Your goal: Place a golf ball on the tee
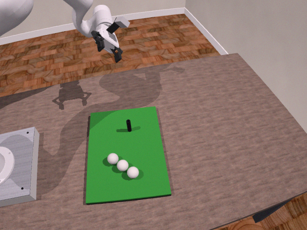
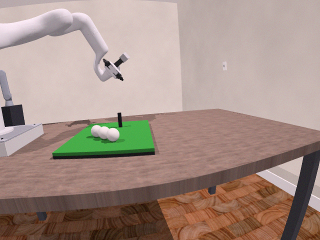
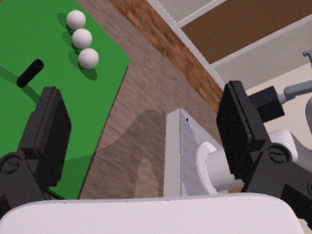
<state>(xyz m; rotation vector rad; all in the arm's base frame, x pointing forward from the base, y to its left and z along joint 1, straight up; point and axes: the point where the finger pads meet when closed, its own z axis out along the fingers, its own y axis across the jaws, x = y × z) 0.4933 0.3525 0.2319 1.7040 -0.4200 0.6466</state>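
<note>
Now: the white golf ball 35 cm to the right of my hand, 25 cm below it and 3 cm ahead of it. Round my hand: green mat (27 cm below, 21 cm to the right, 5 cm ahead).
</note>
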